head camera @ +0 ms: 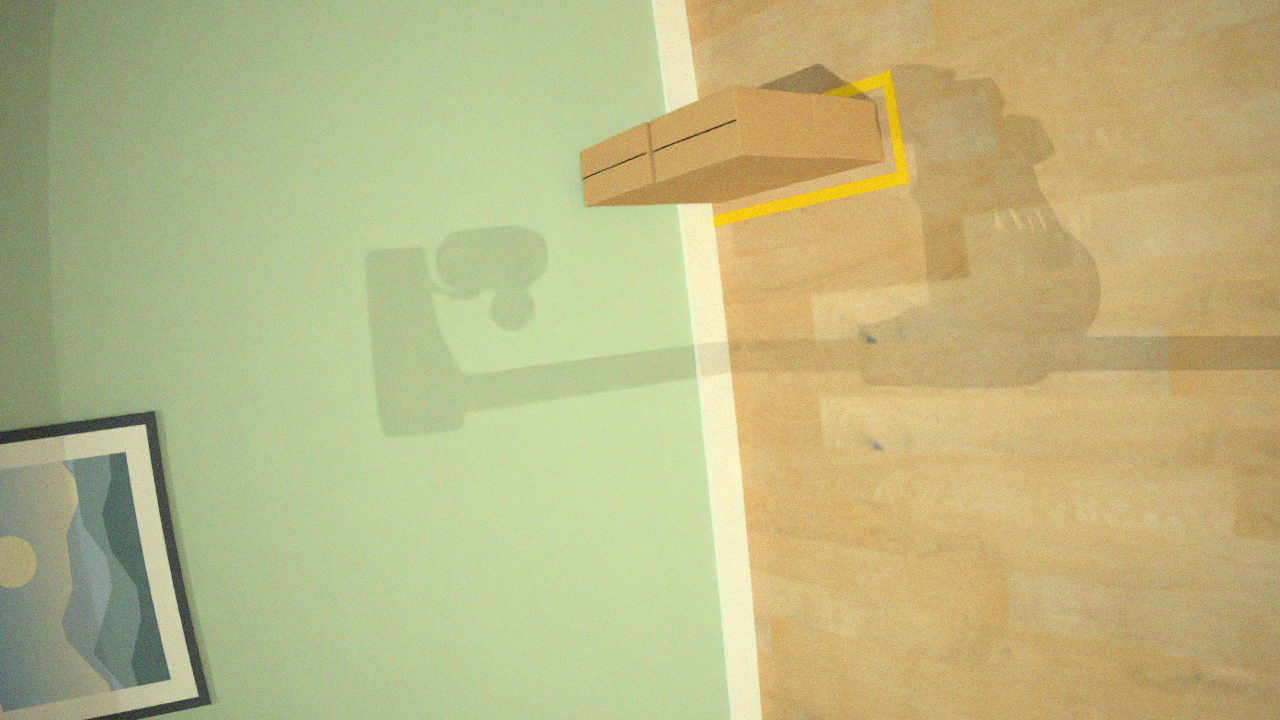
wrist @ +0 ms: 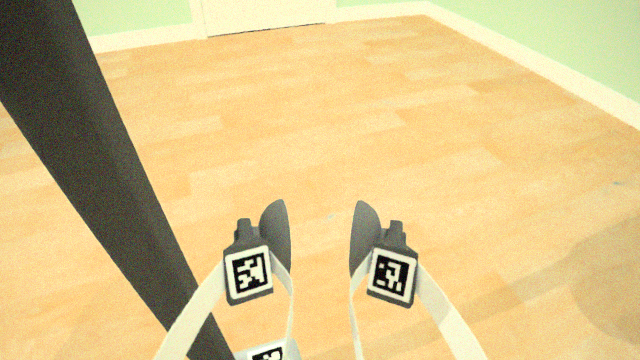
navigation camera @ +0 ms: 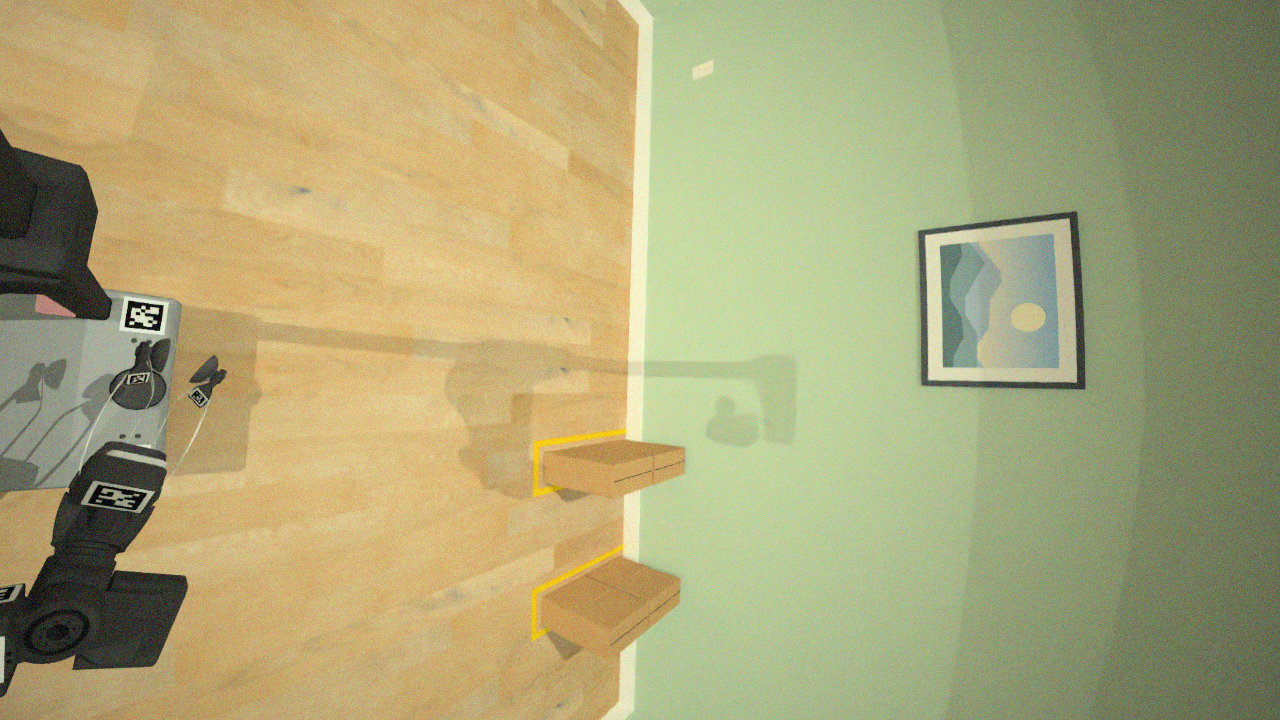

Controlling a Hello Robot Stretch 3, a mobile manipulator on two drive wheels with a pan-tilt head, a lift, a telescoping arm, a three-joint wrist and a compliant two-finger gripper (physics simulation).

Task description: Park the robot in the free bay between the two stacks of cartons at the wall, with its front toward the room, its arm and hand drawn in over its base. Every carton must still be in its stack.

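Seen in the pictures: gripper, fingertip midpoint: (navigation camera: 190,349); robot's base, origin of the base link: (navigation camera: 137,385).
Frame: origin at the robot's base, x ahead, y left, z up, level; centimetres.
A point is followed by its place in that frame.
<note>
Two brown carton stacks stand at the green wall. The nearer stack (head camera: 810,134) @(z 19.5, x 113.7, y -24.9 cm) (navigation camera: 586,465) @(z 23.5, x 113.5, y -22.4 cm) and the farther stack (navigation camera: 604,600) @(z 21.4, x 131.1, y -79.9 cm) are upright in the navigation view, with the bay floor (navigation camera: 586,523) @(z 0.0, x 141.6, y -55.6 cm) between them. Each stack stands within its own yellow floor outline, the nearer outline (head camera: 898,134) @(z 0.1, x 109.3, y -25.4 cm) (navigation camera: 537,467) @(z 0.1, x 110.6, y -26.6 cm) and the farther outline (navigation camera: 534,616) @(z 0.1, x 113.1, y -87.5 cm). The farther stack does not show in the head view. My gripper (wrist: 319,225) @(z 55.4, x 5.1, y 6.8 cm) (navigation camera: 179,365) @(z 55.4, x 5.1, y 6.8 cm) is open and empty. It hangs at the edge of my grey base (navigation camera: 44,342) @(z 16.0, x -11.6, y 6.8 cm), away from the cartons. The base is out in the room, apart from both stacks.
A white baseboard (head camera: 716,447) @(z 6.6, x 165.2, y 37.6 cm) (navigation camera: 636,268) @(z 3.6, x 163.7, y 68.6 cm) runs along the wall (head camera: 268,537) @(z 109.4, x 166.5, y 38.4 cm) (navigation camera: 805,223) @(z 87.2, x 164.7, y 77.2 cm). A framed picture (head camera: 116,573) @(z 139.2, x 164.2, y 39.7 cm) (navigation camera: 1002,304) @(z 150.9, x 164.2, y 39.2 cm) hangs on it. My dark mast (wrist: 105,165) crosses the left of the wrist view. A white door (wrist: 265,12) stands across the wooden floor (wrist: 310,125).
</note>
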